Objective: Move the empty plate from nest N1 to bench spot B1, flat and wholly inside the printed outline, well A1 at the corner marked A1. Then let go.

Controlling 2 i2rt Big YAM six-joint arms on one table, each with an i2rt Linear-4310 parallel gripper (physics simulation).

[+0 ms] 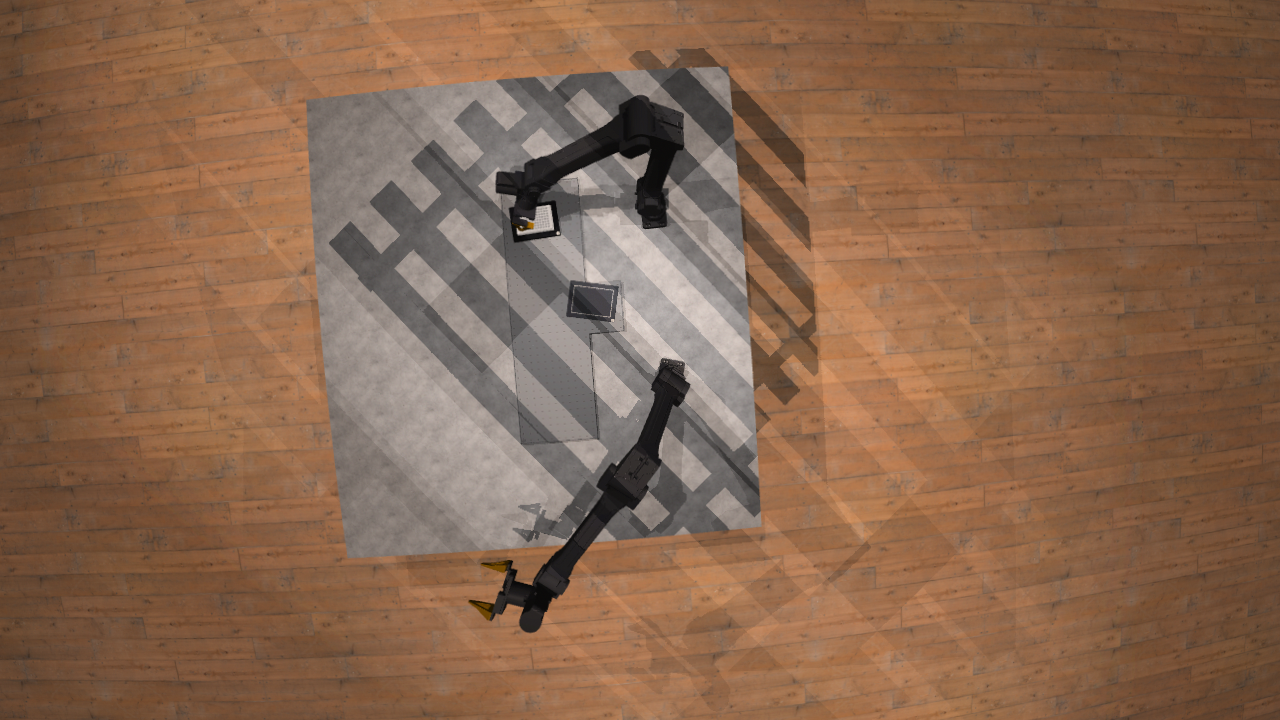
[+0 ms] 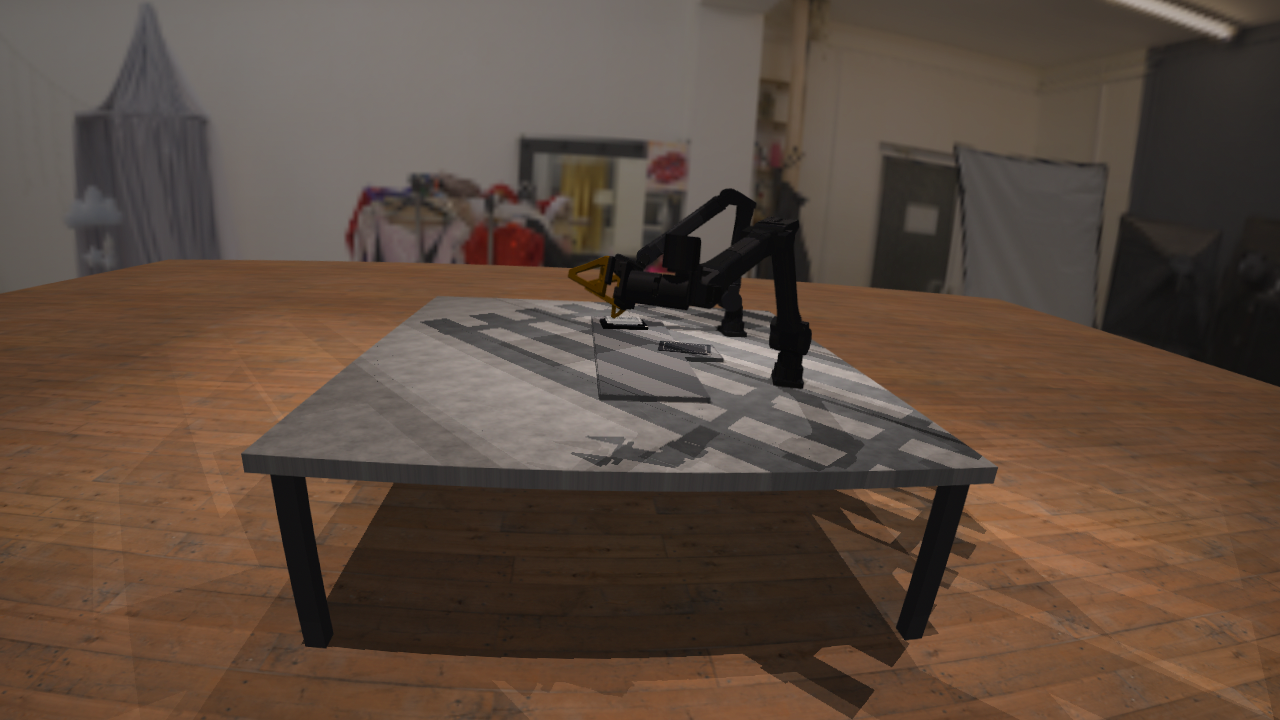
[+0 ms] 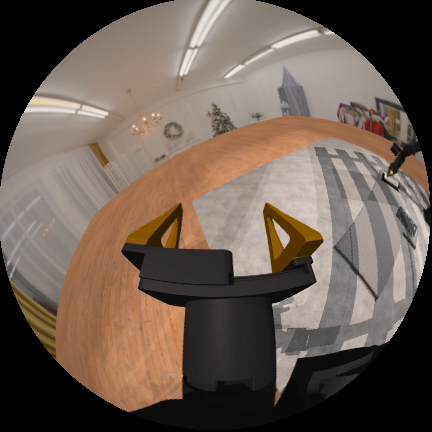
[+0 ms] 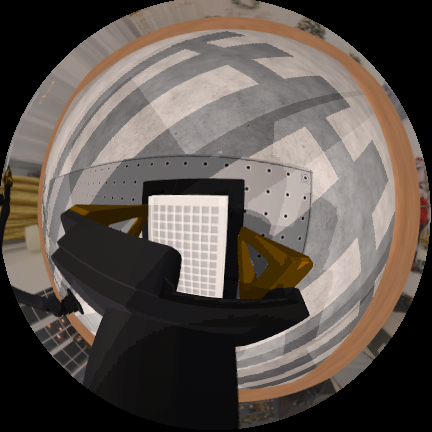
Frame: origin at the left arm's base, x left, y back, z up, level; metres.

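Where they show: left gripper, fingertip midpoint: [image 1: 475, 582] [image 2: 577, 279] [image 3: 223, 206]; right gripper, fingertip midpoint: [image 1: 522, 217] [image 2: 613, 318] [image 3: 387, 175] [image 4: 192, 221]; left arm's base, link origin: [image 1: 670, 376] [image 2: 786, 381] [image 4: 75, 300]; right arm's base, link origin: [image 1: 653, 211] [image 2: 731, 333].
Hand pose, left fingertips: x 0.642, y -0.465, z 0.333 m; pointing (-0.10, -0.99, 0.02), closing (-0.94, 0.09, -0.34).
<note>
Each offset is from my left fingertips to the top centre of the thing. "spot": to the spot under its first point. Level surfaces: height alone.
The white plate {dx -1.091, dy -0.103, dz -0.294 m} [image 1: 543, 217] [image 4: 193, 241], with its grid of wells, lies flat in a black nest [image 1: 537, 236] [image 2: 622, 323] [image 3: 390, 184] [image 4: 235, 189] at the far end of a grey perforated board {dz -0.320 m} [image 1: 555, 393] [image 4: 273, 181]. My right gripper [image 1: 526, 222] [image 4: 192, 221] is open just above it, with one orange finger on each side of the plate; I cannot tell whether they touch it. A dark rectangle with a pale outline {spot: dx -0.856, dy +0.149, dz -0.318 m} [image 1: 593, 300] [image 2: 685, 347] lies further along the board. My left gripper [image 1: 490, 587] [image 3: 223, 206] is open and empty, out past the table's edge.
The grey striped table {dz -0.333 m} [image 1: 402, 447] [image 2: 447, 420] stands on a wooden floor [image 1: 985, 357]. Both arm bases stand along one side of the table, the right arm's [image 1: 652, 213] and the left arm's [image 1: 670, 376]. The left arm reaches out over the table's edge.
</note>
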